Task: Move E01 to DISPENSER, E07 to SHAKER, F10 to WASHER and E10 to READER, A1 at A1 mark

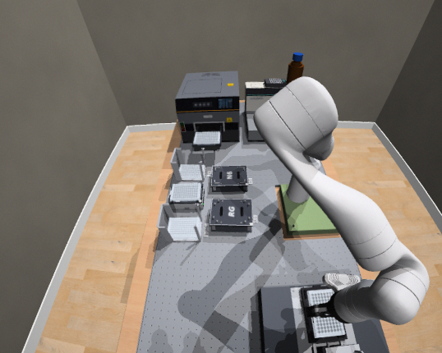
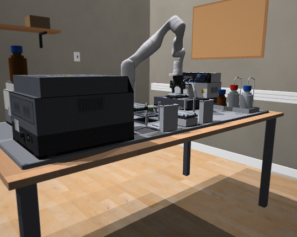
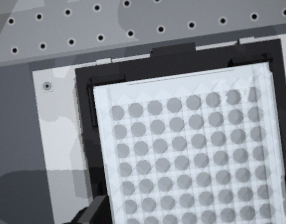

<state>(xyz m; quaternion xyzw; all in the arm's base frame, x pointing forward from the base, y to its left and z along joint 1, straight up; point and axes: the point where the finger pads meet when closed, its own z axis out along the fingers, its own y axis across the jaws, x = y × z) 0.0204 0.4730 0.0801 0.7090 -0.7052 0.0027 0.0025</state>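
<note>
The washer nest is 3 cm below my hand. Round my hand: DONE label 37 cm ahead, 32 cm to the right, 11 cm below; then nest RG 27 cm ahead, 37 cm to the right, 6 cm below; then A1 corner mark 19 cm ahead, 32 cm to the right, 5 cm below.
</note>
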